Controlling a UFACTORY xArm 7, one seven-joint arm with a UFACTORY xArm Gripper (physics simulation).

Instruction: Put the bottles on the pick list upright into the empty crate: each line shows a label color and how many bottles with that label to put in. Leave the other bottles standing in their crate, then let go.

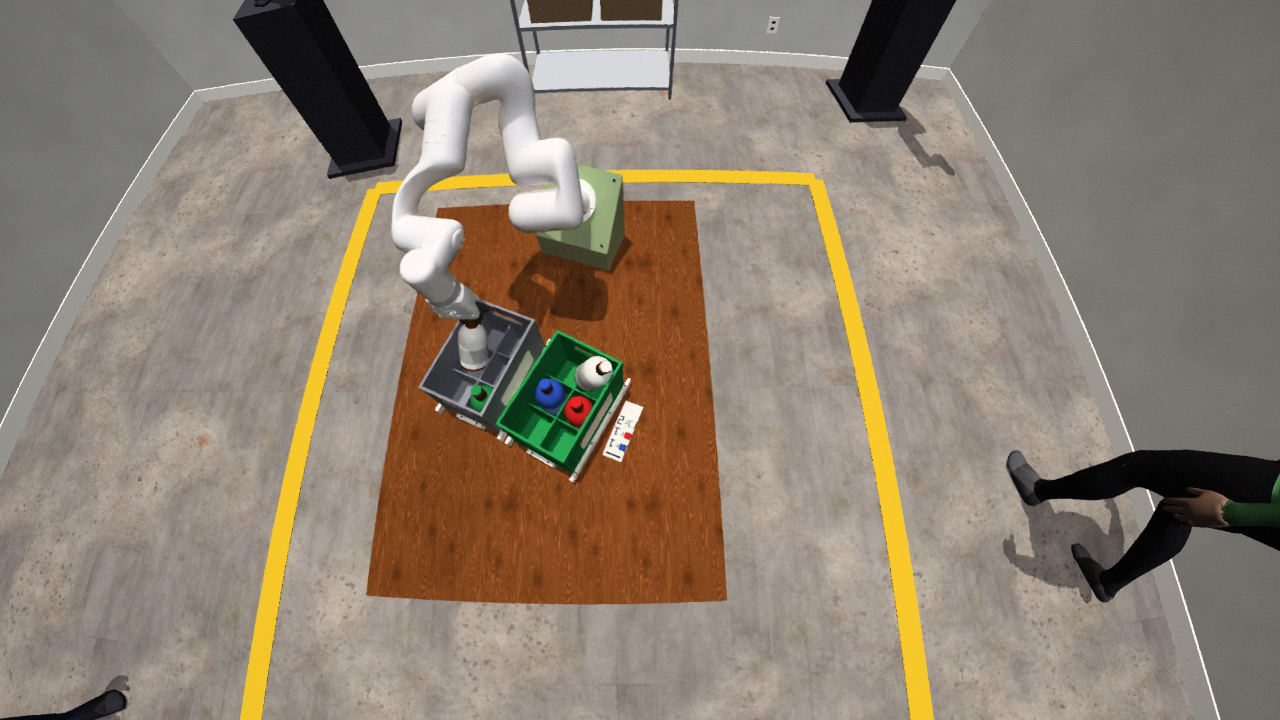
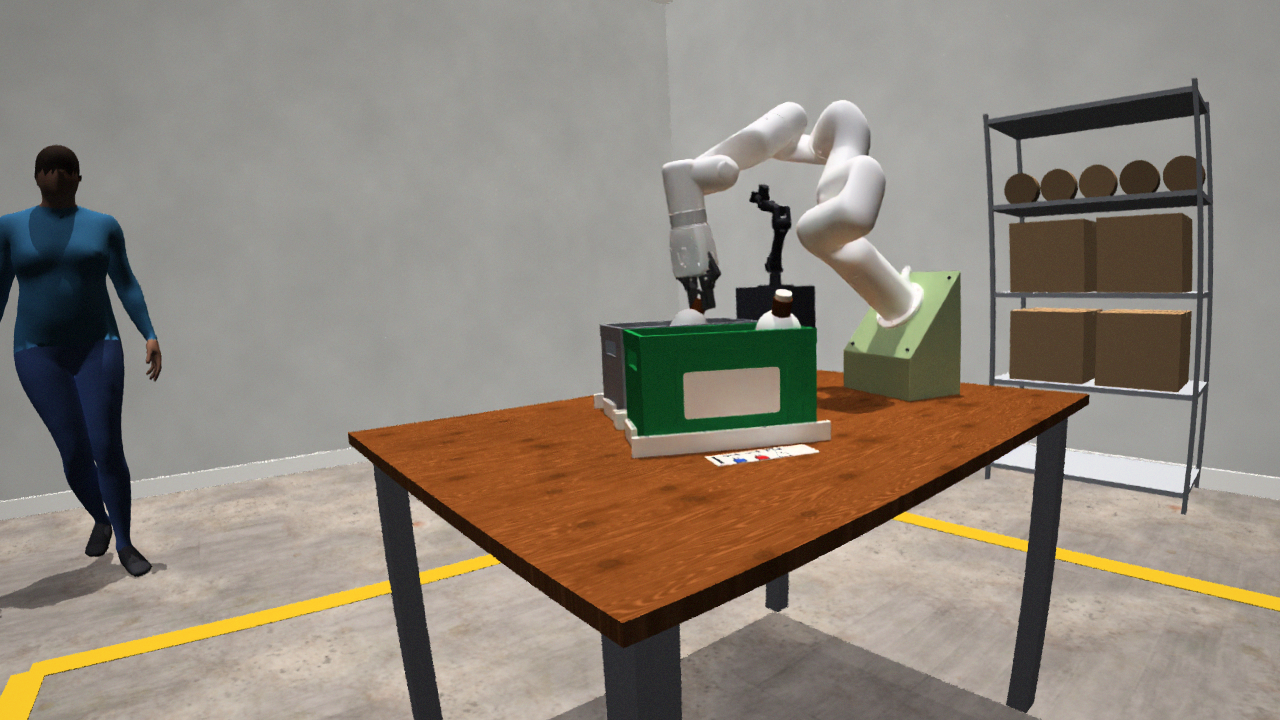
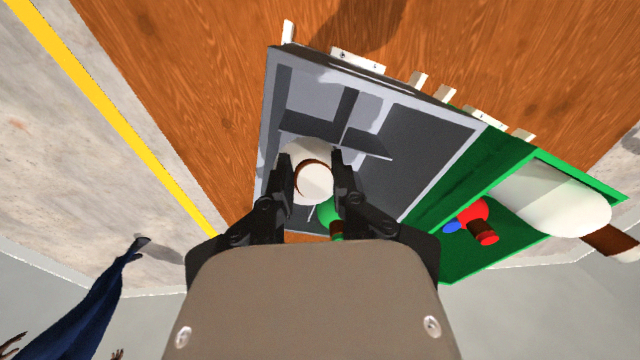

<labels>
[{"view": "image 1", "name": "gripper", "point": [472, 318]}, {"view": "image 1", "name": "white bottle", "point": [472, 338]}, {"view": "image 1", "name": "white bottle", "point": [595, 372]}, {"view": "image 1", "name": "blue bottle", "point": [550, 394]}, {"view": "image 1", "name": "pick list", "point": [630, 413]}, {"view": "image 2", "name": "gripper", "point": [702, 309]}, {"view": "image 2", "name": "pick list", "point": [795, 450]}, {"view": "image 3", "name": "gripper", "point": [311, 164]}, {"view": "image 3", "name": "green bottle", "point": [325, 211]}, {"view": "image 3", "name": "white bottle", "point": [310, 156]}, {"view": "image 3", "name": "red bottle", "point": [473, 218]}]
</labels>
